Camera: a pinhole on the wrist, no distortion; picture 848 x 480 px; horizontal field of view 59.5 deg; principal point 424.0 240.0 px. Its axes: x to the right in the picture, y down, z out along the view. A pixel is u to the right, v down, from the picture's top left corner.
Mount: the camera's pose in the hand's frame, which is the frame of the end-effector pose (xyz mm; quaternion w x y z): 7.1 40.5 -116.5 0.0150 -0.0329 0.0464 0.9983
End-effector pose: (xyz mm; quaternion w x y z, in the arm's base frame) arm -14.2 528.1 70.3 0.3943 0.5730 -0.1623 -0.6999
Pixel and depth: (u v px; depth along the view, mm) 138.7 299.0 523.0
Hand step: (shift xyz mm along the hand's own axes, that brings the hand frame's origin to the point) 172.7 42.7 420.4
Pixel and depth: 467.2 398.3 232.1
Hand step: -22.9 13.3 117.7
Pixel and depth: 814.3 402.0 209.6
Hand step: -117.9 17.5 88.5
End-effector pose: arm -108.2 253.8 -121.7 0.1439 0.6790 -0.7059 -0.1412
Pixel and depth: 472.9 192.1 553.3
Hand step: -63.7 128.8 427.5
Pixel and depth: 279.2 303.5 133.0
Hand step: 24.1 40.9 18.4
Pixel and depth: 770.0 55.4 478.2
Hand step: -242.2 209.7 332.7
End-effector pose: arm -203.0 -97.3 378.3 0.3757 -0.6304 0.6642 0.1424
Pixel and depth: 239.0 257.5 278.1
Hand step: 58.2 58.1 165.1
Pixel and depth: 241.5 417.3 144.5
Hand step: 32.1 18.7 32.6
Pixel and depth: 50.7 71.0 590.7
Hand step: 270.0 221.7 478.0
